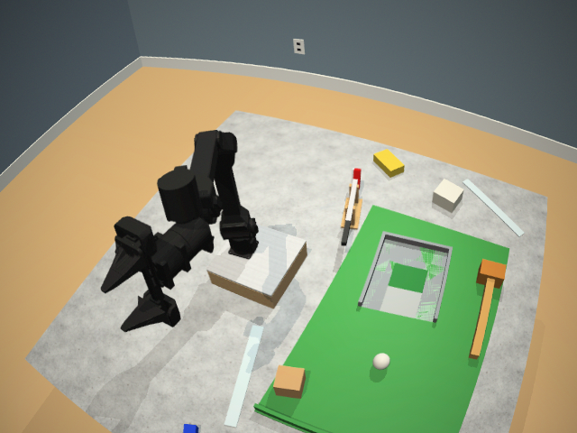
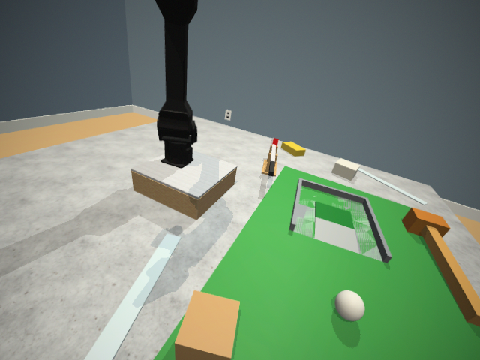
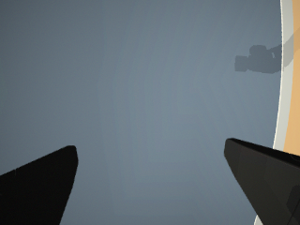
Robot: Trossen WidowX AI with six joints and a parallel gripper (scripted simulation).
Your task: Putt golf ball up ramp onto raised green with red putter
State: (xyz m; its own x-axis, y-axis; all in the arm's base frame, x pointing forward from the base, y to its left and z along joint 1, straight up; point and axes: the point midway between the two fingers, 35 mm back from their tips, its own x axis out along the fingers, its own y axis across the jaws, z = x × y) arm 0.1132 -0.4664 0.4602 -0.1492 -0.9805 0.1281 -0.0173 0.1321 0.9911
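Now: the tan cube 50 cm below my gripper tip, 18 cm to the left of it and 15 cm ahead of it. From my gripper tip the other things lie so: green mat (53 cm below, 43 cm to the left, 37 cm ahead); white golf ball (50 cm below, 33 cm ahead, 30 cm to the left); putter (75 cm to the left, 47 cm below, 11 cm ahead).
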